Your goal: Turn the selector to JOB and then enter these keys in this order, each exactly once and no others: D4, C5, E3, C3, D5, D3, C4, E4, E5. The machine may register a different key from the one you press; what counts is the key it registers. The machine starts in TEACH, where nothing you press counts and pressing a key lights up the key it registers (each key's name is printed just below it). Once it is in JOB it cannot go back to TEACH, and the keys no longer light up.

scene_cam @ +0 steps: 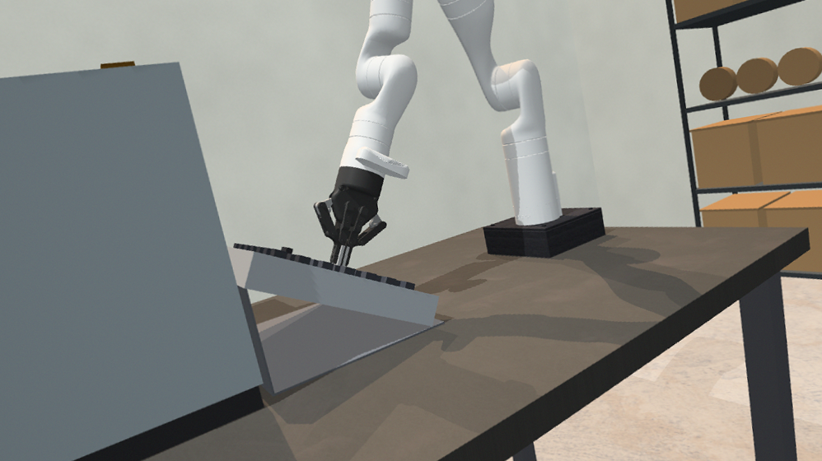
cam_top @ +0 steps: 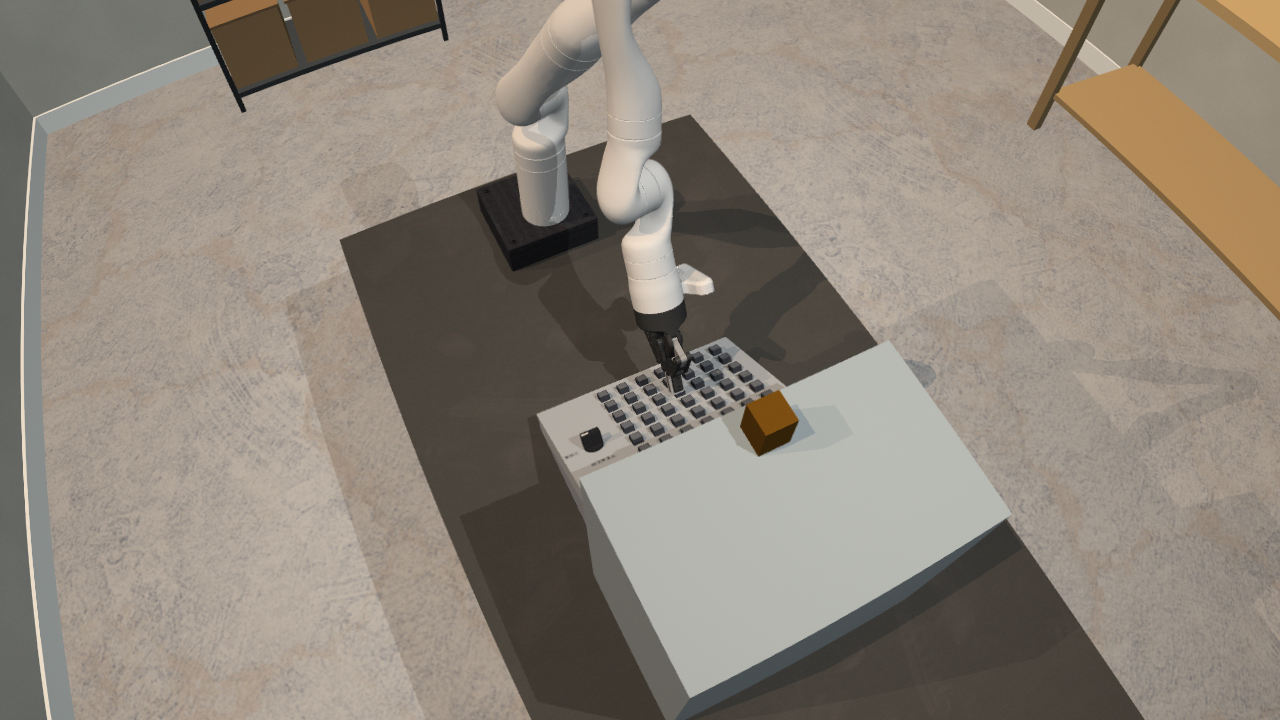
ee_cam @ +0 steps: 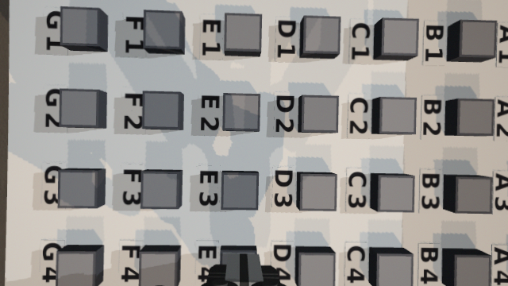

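The key E2 is 10 mm ahead of my hand, 70 mm to the left of it and 20 mm below it. Also, from my hand: key E1 (10 mm ahead, 100 mm to the left, 20 mm below); then key D1 (40 mm ahead, 100 mm to the left); then sloped keypad panel (60 mm ahead, 50 mm to the right, 40 mm below).
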